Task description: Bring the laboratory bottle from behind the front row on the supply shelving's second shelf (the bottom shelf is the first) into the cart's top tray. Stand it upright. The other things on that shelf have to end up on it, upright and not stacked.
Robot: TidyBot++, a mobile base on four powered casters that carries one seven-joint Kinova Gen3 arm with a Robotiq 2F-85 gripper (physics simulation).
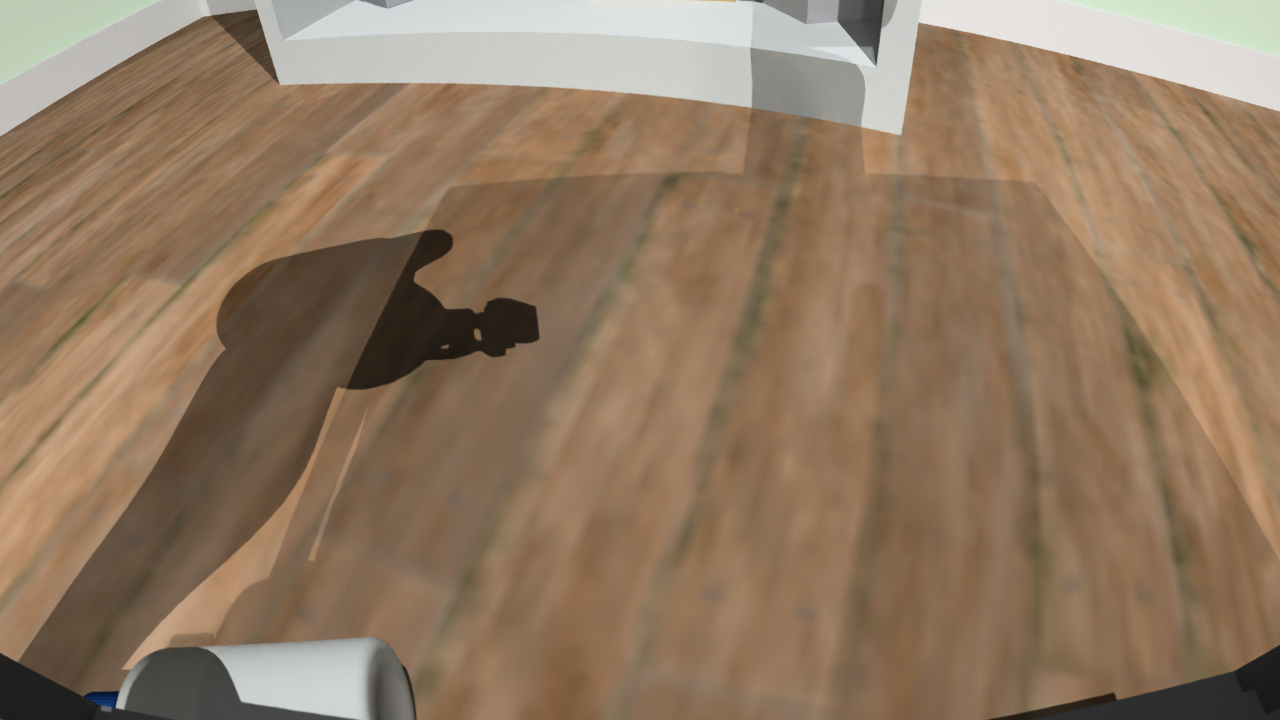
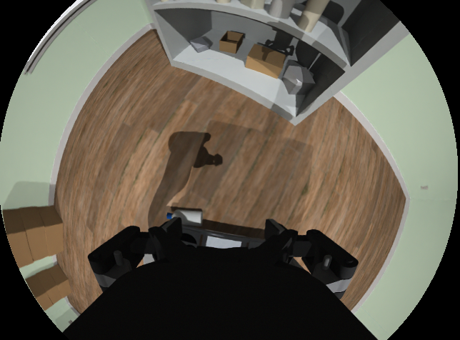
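Observation:
A white bottle with a blue cap lies on its side on the floor, close against the front of my base. It looks like the laboratory bottle, but I cannot tell for sure. My gripper is open and empty, high above the base's front edge, with the bottle seen beyond its left finger. The supply shelving stands ahead. On its second shelf the lower parts of several bottles show; their tops are cut off. The cart does not show.
The bottom shelf holds an open carton, a closed carton, a grey box and a flat grey item. Brown boxes stand by the left wall. The arm's shadow falls on the wooden floor between base and shelving.

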